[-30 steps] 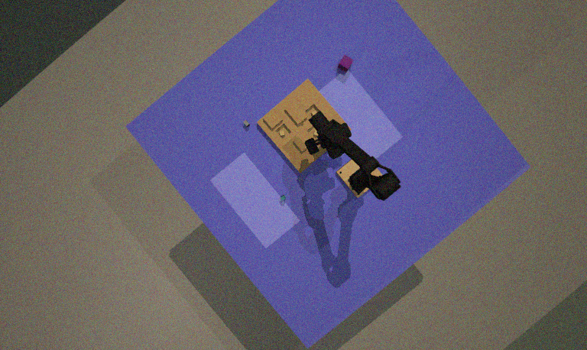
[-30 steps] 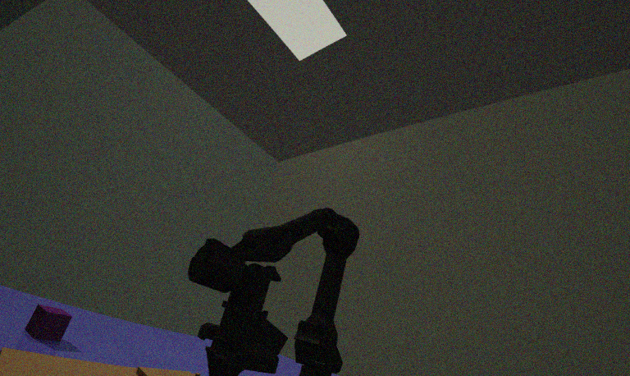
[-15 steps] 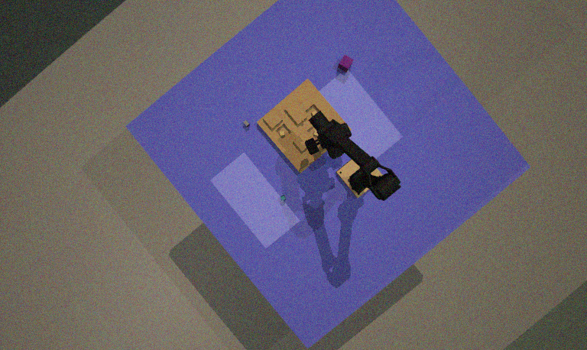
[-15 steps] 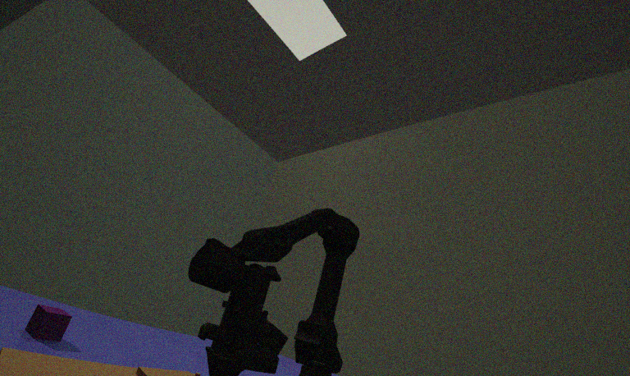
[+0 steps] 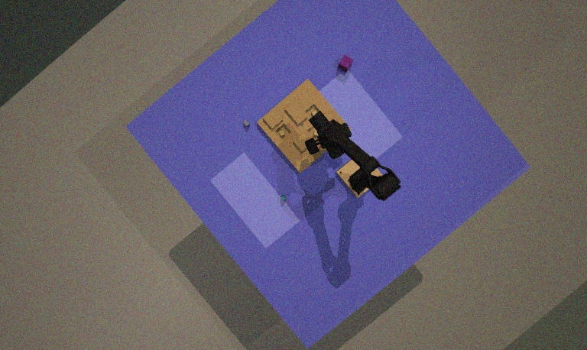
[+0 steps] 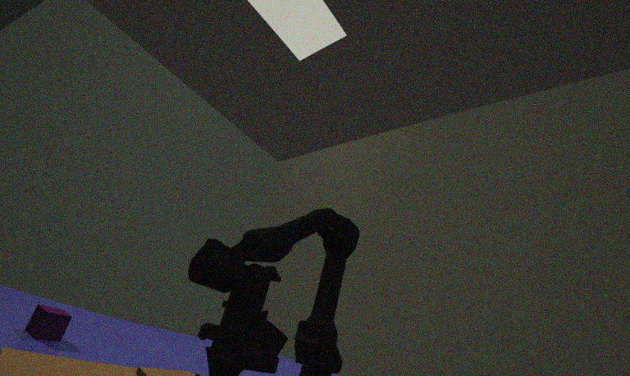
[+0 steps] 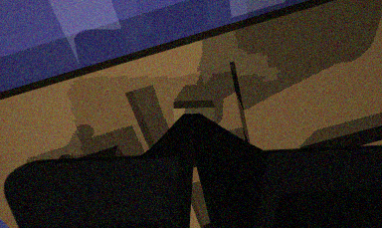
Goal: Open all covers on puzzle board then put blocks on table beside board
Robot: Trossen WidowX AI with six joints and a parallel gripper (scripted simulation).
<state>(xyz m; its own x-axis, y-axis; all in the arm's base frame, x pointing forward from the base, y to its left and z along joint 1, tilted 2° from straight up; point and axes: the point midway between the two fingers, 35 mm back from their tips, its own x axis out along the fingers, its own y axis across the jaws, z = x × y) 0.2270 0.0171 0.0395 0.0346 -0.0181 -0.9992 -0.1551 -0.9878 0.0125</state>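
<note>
My gripper tip is now 300 mm to the right of the small green block, 100 mm past it and 10 mm above it. Also, from my gripper tip: small grey block: 260 mm ahead, 250 mm to the left, 10 mm below; magenta block: 260 mm to the right, 230 mm ahead.
</note>
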